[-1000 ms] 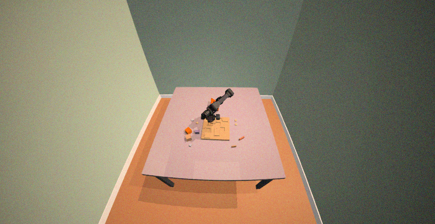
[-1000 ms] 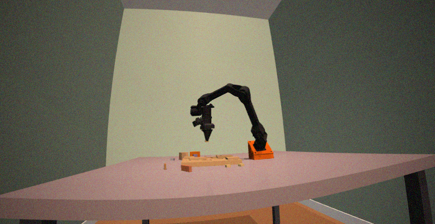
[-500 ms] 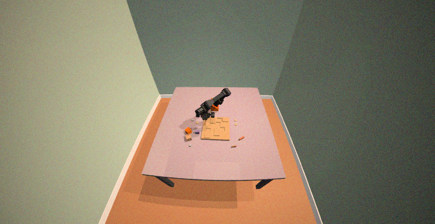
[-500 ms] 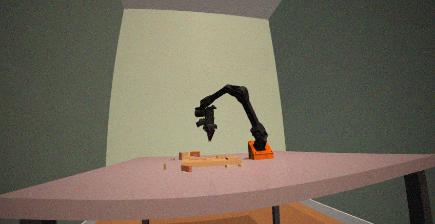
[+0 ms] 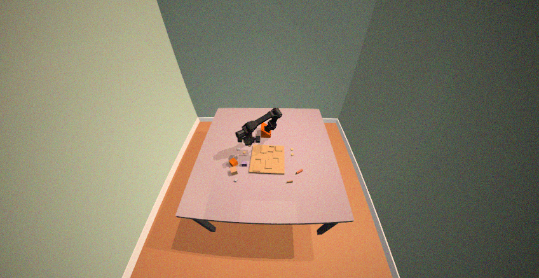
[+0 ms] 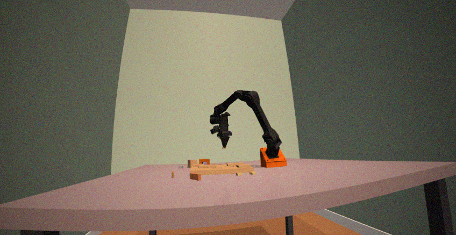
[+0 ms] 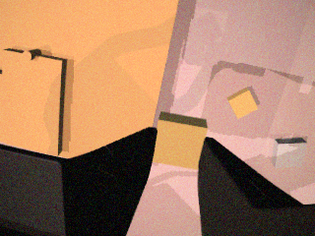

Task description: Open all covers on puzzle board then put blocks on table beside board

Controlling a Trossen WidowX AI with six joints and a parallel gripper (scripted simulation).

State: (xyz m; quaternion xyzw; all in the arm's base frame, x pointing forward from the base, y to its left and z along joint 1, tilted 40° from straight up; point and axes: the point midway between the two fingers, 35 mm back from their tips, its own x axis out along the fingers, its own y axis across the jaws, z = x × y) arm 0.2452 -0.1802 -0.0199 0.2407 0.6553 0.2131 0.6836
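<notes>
Now: gripper tip 6 cm past the grey block, 12 cm to the left of it and 12 cm above it. Round my gripper tip: tan cube (19 cm ahead, 13 cm to the right, 10 cm below); purple piece (12 cm ahead, 5 cm to the right, 10 cm below); orange block (11 cm ahead, 14 cm to the right, 10 cm below).
</notes>
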